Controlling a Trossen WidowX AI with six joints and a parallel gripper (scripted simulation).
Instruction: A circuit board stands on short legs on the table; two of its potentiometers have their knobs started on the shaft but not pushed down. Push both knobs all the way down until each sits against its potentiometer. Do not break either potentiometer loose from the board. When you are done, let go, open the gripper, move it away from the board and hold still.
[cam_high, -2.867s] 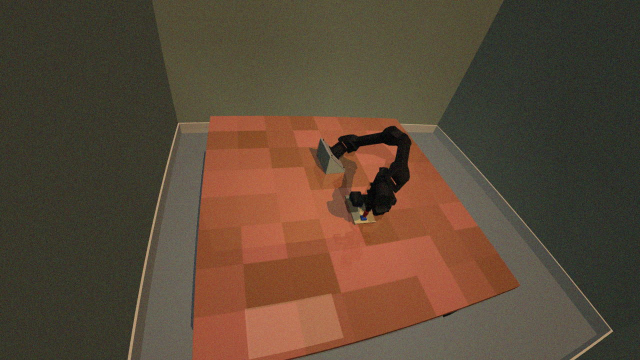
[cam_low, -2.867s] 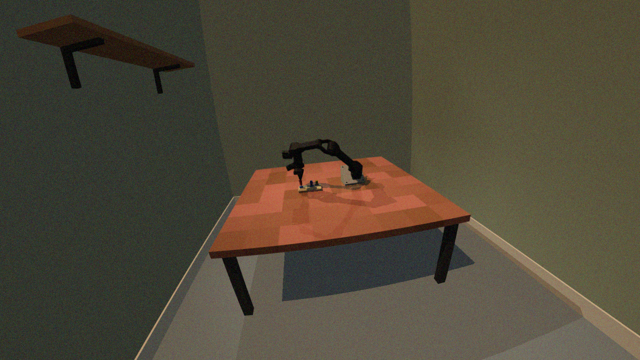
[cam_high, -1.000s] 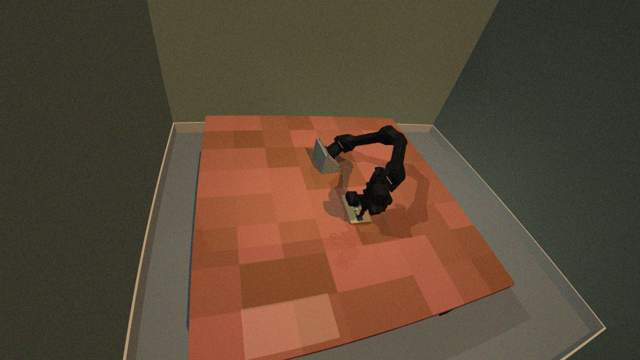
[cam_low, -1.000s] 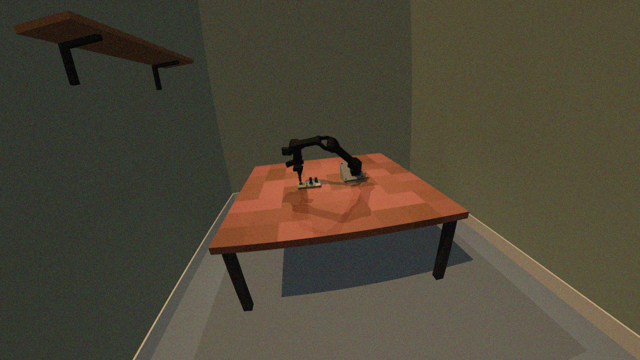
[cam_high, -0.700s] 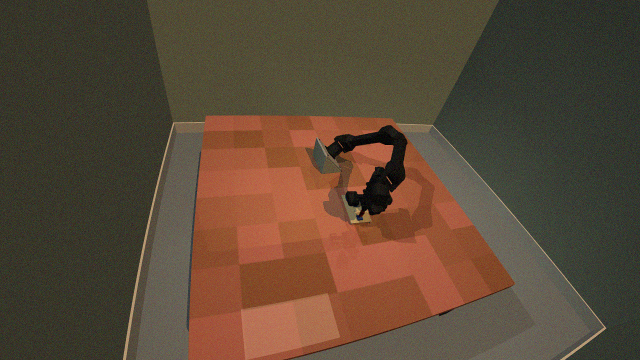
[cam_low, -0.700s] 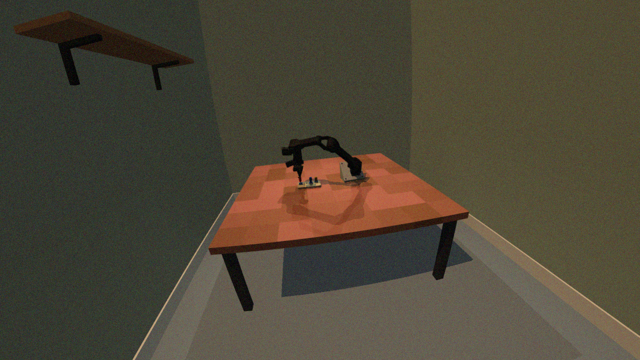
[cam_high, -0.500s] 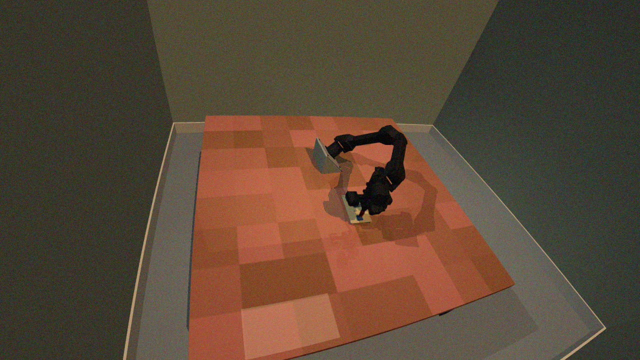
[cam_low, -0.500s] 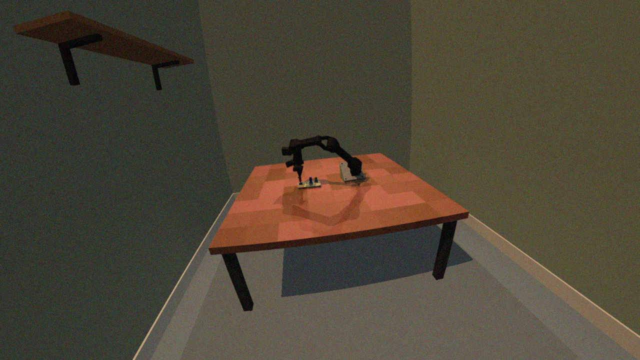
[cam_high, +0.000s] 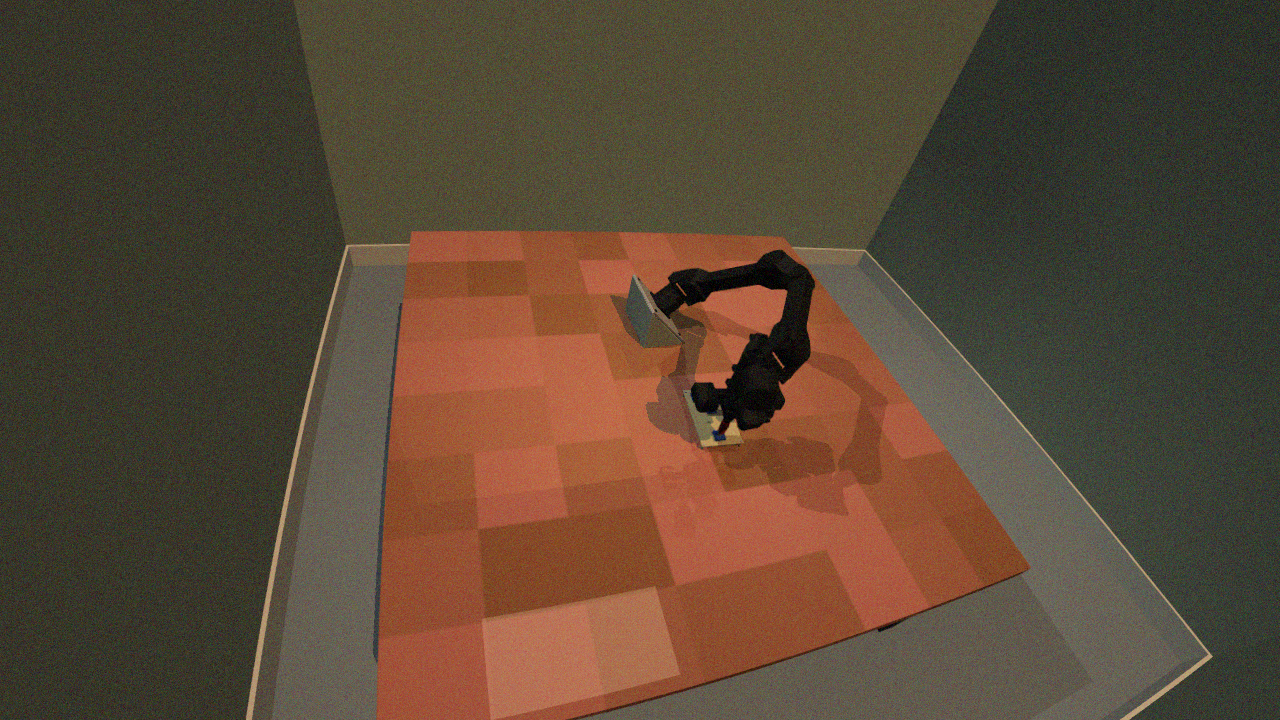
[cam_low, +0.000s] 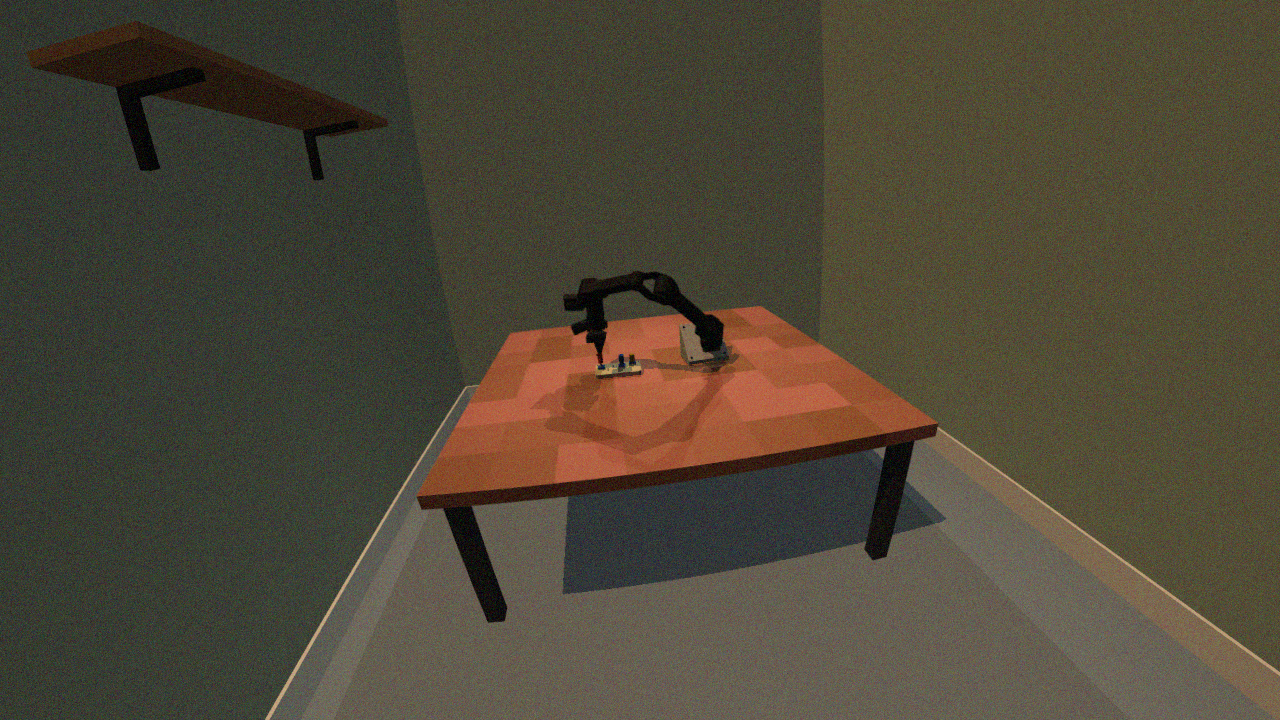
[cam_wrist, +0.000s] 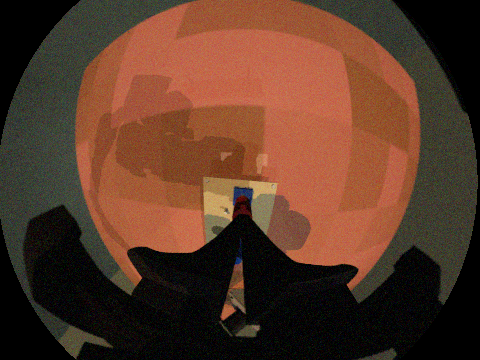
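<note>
Now: gripper tip 30 mm above the potentiometer knob.
</note>
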